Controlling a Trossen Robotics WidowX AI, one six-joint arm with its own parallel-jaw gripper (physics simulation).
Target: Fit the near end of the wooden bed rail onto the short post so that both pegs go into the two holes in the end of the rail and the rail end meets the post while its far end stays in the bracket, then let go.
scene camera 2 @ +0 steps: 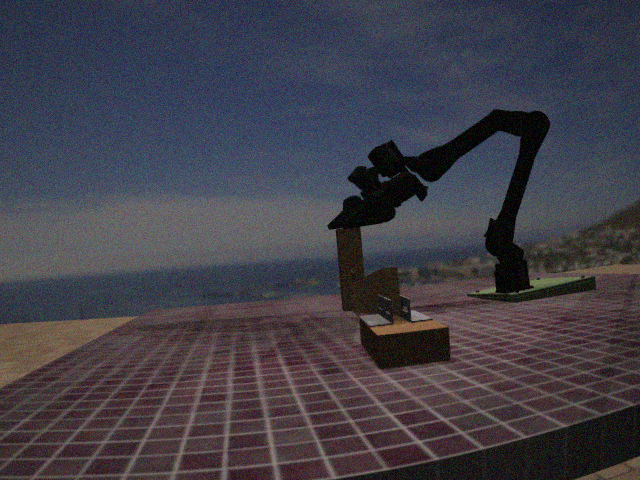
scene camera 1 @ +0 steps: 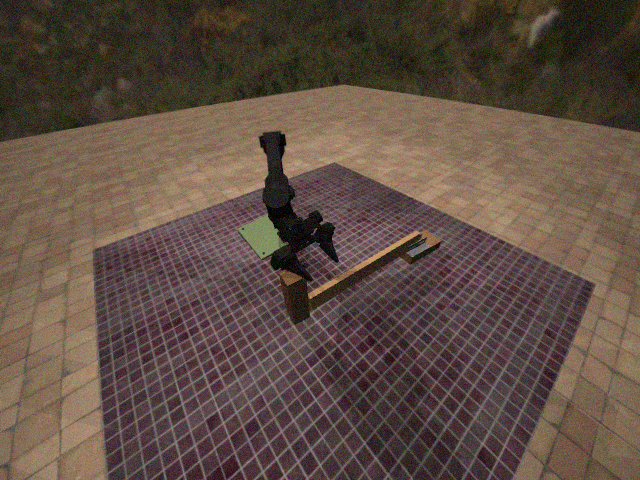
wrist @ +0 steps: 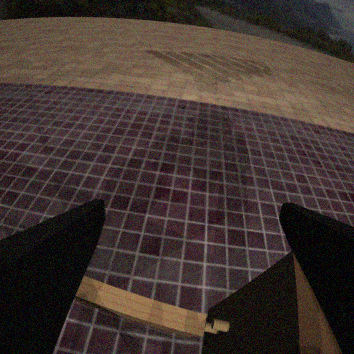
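Seen in the pictures: gripper, fingertip midpoint: (scene camera 2: pixel 334 227) (scene camera 1: pixel 325 270) (wrist: pixel 194 209); arm's base at its link origin: (scene camera 2: pixel 514 290).
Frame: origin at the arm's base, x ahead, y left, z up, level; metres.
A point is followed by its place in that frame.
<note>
The wooden rail (scene camera 1: pixel 361 269) {x 0.340, y 0.097, z 0.056 m} (scene camera 2: pixel 381 285) {x 0.339, y 0.329, z 0.062 m} (wrist: pixel 145 307) {x 0.332, y -0.032, z 0.049 m} runs from the short post (scene camera 1: pixel 296 302) {x 0.357, y -0.133, z 0.085 m} (scene camera 2: pixel 349 258) {x 0.336, y -0.098, z 0.098 m} (wrist: pixel 260 305) {x 0.338, y -0.099, z 0.129 m} to the metal bracket (scene camera 1: pixel 419 249) {x 0.356, y 0.352, z 0.022 m} (scene camera 2: pixel 385 308) {x 0.341, y 0.360, z 0.035 m}. Its far end sits between the bracket's plates. In the wrist view, light pegs (wrist: pixel 218 326) {x 0.329, y -0.091, z 0.073 m} show between the rail's near end and the post's dark face, so a gap seems to show there; how far they enter the holes is hidden. My gripper (scene camera 1: pixel 324 269) {x 0.365, y -0.050, z 0.164 m} (scene camera 2: pixel 333 225) {x 0.365, y -0.050, z 0.164 m} (wrist: pixel 194 209) {x 0.365, y -0.050, z 0.164 m} is open and empty, tilted, above the rail's near end and close to the post's top.
The bracket stands on a wooden block (scene camera 1: pixel 433 242) {x 0.357, y 0.427, z 0.020 m} (scene camera 2: pixel 413 343) {x 0.331, y 0.461, z 0.007 m}. The arm's green base plate (scene camera 1: pixel 258 238) {x -0.044, y -0.106, z -0.001 m} (scene camera 2: pixel 563 285) {x -0.086, y 0.062, z 0.003 m} lies behind the post in scene camera 1. All stand on a purple tiled mat (scene camera 1: pixel 206 372) {x 0.353, y -0.391, z -0.016 m} (scene camera 2: pixel 206 403) {x 0.534, y 0.540, z -0.016 m} (wrist: pixel 165 165) {x 0.570, y 0.014, z -0.016 m}.
</note>
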